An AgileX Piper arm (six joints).
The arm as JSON. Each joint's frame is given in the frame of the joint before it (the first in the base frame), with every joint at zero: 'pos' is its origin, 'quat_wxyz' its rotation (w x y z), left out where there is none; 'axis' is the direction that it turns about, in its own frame. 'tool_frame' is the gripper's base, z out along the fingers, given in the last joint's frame.
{
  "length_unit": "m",
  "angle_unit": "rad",
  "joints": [
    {
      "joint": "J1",
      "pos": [
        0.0,
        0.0,
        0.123
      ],
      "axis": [
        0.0,
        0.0,
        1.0
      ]
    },
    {
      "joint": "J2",
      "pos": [
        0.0,
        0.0,
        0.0
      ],
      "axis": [
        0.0,
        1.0,
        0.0
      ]
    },
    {
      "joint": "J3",
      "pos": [
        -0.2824,
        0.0,
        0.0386
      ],
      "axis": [
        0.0,
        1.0,
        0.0
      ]
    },
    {
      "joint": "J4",
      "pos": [
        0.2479,
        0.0,
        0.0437
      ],
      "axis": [
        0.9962,
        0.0,
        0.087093
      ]
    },
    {
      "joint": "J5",
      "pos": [
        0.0,
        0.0,
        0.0
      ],
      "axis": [
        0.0,
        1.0,
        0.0
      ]
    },
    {
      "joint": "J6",
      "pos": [
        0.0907,
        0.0,
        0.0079
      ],
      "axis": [
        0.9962,
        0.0,
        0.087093
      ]
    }
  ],
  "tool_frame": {
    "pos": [
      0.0,
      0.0,
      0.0
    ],
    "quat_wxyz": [
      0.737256,
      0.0,
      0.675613,
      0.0
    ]
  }
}
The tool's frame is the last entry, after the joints.
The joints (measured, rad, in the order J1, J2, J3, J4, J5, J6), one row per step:
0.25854, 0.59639, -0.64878, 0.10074, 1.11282, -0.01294
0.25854, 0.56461, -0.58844, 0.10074, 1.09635, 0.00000
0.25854, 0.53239, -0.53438, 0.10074, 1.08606, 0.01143
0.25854, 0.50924, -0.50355, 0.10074, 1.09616, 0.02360
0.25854, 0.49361, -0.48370, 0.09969, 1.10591, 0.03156
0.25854, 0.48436, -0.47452, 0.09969, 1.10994, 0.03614
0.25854, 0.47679, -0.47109, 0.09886, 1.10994, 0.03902
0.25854, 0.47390, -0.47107, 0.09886, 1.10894, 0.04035
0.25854, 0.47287, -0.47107, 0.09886, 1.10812, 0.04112
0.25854, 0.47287, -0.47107, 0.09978, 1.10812, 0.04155
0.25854, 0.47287, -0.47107, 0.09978, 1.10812, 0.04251
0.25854, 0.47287, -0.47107, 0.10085, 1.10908, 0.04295
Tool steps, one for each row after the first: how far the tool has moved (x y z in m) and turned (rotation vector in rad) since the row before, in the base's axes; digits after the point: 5 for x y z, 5 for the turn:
-0.00514, -0.00143, -0.01447, 0.00376, 0.01479, -0.01233
-0.00545, -0.00149, -0.01309, 0.00292, 0.01383, -0.01054
-0.00490, -0.00125, -0.00799, 0.00140, 0.01983, -0.00921
-0.00343, -0.00095, -0.00530, -0.00081, 0.01492, -0.00587
-0.00180, -0.00046, -0.00231, 0.00113, 0.00480, -0.00351
-0.00104, -0.00035, -0.00055, 0.00162, -0.00359, -0.00252
-0.00028, -0.00008, 0.00022, 0.00163, -0.00344, -0.00123
-0.00007, -0.00002, 0.00010, 0.00085, -0.00161, -0.00073
-0.00002, 0.00007, 0.00001, 0.00109, 0.00033, -0.00029
0.00000, 0.00000, 0.00000, 0.00046, 0.00021, -0.00082
-0.00010, 0.00007, -0.00004, 0.00099, 0.00129, -0.00019

